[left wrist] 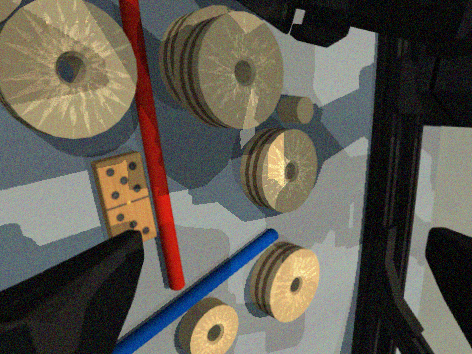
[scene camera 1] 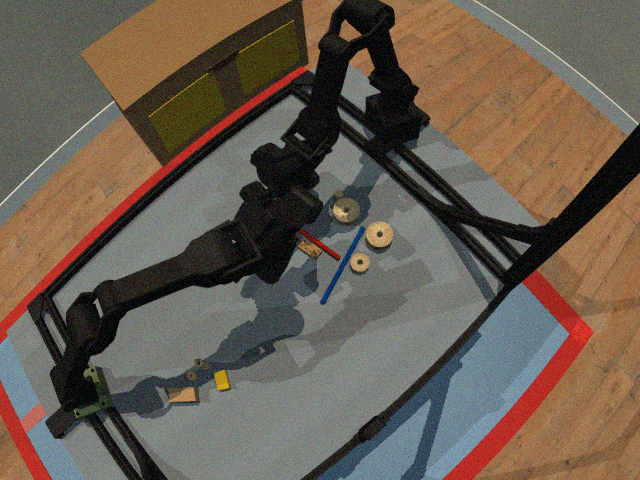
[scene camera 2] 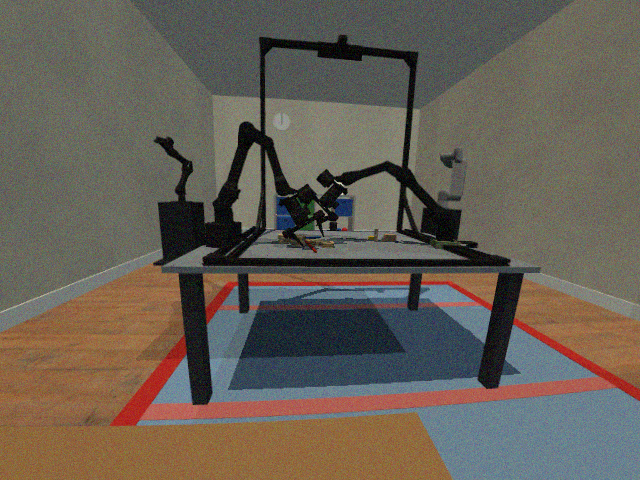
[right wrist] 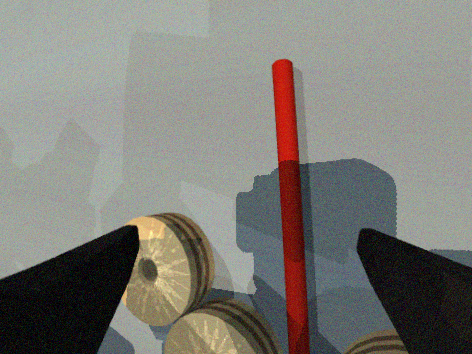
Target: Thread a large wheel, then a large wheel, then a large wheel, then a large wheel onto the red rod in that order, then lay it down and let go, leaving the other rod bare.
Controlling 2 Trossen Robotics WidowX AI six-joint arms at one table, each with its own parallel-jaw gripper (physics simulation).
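Pixels of known places: left gripper, fingertip midpoint: (left wrist: 284,243) (scene camera 1: 305,224) (scene camera 2: 309,218); right gripper, fingertip midpoint: (scene camera 2: 314,242) (right wrist: 250,237); left arm's base at its link origin: (scene camera 1: 85,392) (scene camera 2: 444,239); right arm's base at its link origin: (scene camera 1: 394,105) (scene camera 2: 223,222).
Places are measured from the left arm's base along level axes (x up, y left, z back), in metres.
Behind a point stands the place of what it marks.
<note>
The red rod (scene camera 1: 323,246) @(x -0.025, y 0.092, z -0.642 m) (scene camera 2: 313,249) @(x -0.027, y 0.273, z -0.556 m) (left wrist: 156,170) @(x -0.025, y 0.121, z -0.626 m) (right wrist: 290,210) @(x -0.024, y 0.238, z -0.572 m) lies on the table, with no wheel on its visible parts. The blue rod (scene camera 1: 342,266) @(x -0.025, y 0.035, z -0.658 m) (left wrist: 200,290) @(x -0.025, y 0.054, z -0.676 m) lies bare near one end of it. In the left wrist view, a large wheel (left wrist: 35,95) @(x -0.013, y 0.139, z -0.559 m) is left of the red rod. Right of it are two overlapping large wheels (left wrist: 260,95) @(x 0.008, y 0.171, z -0.656 m), another wheel (left wrist: 300,190) @(x -0.013, y 0.130, z -0.734 m) and a further wheel (left wrist: 305,265) @(x -0.013, y 0.076, z -0.762 m) by the blue rod. My left gripper (left wrist: 284,243) @(x 0.075, y 0.110, z -0.618 m) is open and empty above the table. My right gripper (right wrist: 250,237) @(x -0.009, y 0.224, z -0.565 m) is open above the red rod, its fingers apart on either side.
A small wheel (scene camera 1: 353,263) @(x -0.021, y 0.030, z -0.680 m) (left wrist: 189,335) @(x -0.023, y 0.026, z -0.674 m) lies by the blue rod. A domino (scene camera 1: 309,249) @(x -0.026, y 0.099, z -0.613 m) (left wrist: 123,185) @(x -0.026, y 0.110, z -0.610 m) lies beside the red rod. A small cylinder (left wrist: 290,111) @(x -0.022, y 0.181, z -0.714 m) is near the wheels. A yellow block (scene camera 1: 222,380) @(x -0.019, y -0.083, z -0.332 m) and a wooden block (scene camera 1: 181,395) @(x -0.004, y -0.084, z -0.236 m) lie at the lower left of scene camera 1.
</note>
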